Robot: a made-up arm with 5 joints. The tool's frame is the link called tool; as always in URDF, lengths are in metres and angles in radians. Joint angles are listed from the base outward. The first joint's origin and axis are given. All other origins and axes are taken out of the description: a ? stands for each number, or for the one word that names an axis. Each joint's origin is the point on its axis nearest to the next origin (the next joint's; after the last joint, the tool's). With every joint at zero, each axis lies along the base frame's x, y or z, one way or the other. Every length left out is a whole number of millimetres.
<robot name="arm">
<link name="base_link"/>
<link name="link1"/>
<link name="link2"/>
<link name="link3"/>
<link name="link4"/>
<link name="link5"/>
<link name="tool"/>
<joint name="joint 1" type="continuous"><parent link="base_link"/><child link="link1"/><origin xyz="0 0 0.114" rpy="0 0 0"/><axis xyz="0 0 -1"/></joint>
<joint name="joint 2" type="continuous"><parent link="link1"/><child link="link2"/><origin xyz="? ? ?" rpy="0 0 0"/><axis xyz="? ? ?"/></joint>
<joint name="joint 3" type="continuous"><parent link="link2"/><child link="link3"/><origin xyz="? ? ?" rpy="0 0 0"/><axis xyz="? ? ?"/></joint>
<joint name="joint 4" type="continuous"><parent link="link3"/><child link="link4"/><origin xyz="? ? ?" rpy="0 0 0"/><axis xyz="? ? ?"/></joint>
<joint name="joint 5" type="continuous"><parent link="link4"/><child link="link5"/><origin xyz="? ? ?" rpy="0 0 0"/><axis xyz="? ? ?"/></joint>
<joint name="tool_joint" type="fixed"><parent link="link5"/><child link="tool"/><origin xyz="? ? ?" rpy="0 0 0"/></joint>
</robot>
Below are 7 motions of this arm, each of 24 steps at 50 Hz.
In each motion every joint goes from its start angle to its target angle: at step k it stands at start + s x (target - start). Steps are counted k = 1, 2, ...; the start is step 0. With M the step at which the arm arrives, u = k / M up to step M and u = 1 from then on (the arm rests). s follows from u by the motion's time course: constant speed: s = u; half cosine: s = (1 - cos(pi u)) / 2; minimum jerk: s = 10 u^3 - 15 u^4 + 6 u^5.
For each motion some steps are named. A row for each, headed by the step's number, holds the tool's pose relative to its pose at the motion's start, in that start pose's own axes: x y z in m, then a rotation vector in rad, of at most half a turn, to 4 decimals.
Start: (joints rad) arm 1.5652 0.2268 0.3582 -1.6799 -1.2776
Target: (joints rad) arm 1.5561 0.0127 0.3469 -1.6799 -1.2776
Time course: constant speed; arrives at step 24
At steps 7, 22, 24:
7: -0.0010 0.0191 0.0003 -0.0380 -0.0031 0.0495
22: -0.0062 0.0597 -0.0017 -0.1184 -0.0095 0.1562
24: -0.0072 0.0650 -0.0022 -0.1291 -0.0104 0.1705

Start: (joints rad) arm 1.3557 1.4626 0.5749 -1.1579 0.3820
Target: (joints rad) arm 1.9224 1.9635 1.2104 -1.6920 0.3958
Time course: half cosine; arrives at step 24
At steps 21, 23, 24:
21: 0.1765 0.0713 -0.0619 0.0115 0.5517 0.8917
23: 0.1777 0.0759 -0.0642 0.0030 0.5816 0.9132
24: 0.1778 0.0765 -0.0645 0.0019 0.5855 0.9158

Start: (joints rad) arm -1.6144 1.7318 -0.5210 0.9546 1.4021
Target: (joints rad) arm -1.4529 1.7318 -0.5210 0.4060 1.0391
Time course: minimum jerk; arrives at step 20
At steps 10, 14, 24:
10: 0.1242 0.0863 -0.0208 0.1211 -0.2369 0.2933
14: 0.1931 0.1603 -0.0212 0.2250 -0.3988 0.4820
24: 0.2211 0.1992 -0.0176 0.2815 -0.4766 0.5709

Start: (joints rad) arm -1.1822 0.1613 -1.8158 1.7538 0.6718
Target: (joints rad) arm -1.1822 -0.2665 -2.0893 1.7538 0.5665
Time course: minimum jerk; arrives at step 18
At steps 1, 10, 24:
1: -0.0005 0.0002 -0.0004 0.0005 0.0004 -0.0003
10: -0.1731 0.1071 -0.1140 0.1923 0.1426 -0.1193
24: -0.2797 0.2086 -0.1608 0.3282 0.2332 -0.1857

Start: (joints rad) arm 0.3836 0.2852 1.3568 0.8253 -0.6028
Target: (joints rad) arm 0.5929 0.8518 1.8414 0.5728 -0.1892
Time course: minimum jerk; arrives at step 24
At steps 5, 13, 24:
5: -0.0070 0.0042 -0.0082 0.0084 -0.0118 -0.0226
13: -0.0224 0.0273 -0.0492 0.0544 -0.1176 -0.1444
24: 0.0054 0.0268 -0.0385 0.0508 -0.2060 -0.1687

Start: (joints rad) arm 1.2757 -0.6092 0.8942 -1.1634 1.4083
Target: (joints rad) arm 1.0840 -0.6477 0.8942 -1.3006 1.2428
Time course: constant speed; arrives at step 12
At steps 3, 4, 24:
3: 0.0002 0.0051 0.0175 -0.0223 -0.0089 0.0110
4: 0.0003 0.0070 0.0232 -0.0295 -0.0117 0.0147
24: 0.0039 0.0248 0.0660 -0.0810 -0.0327 0.0460

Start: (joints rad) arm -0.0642 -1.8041 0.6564 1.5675 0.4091
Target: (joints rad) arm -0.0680 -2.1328 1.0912 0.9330 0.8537
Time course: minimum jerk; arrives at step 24
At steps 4, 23, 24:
4: 0.0117 -0.0020 0.0012 0.0092 0.0005 0.0121
23: 0.3363 0.0291 0.1231 0.1053 0.1033 0.5405
24: 0.3365 0.0292 0.1232 0.1053 0.1034 0.5409

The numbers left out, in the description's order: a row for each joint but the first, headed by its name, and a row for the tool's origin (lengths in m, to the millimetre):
joint 2: xyz -0.08 -0.067 0, axis 1 0 0
joint 3: xyz 0 0.009 0.25, axis 0 0 1
joint 4: xyz -0.144 -0.399 0, axis -1 0 0
joint 5: xyz 0 -0.284 -0.082, axis 0 1 0
tool: xyz 0.058 0 -0.085

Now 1 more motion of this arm.
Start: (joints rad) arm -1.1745 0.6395 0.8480 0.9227 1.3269
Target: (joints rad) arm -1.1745 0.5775 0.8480 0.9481 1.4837
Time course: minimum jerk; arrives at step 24
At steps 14, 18, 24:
14: -0.0333 -0.0155 0.0132 -0.0322 0.1206 -0.0379
18: -0.0459 -0.0208 0.0186 -0.0433 0.1653 -0.0529
24: -0.0513 -0.0230 0.0211 -0.0479 0.1843 -0.0594

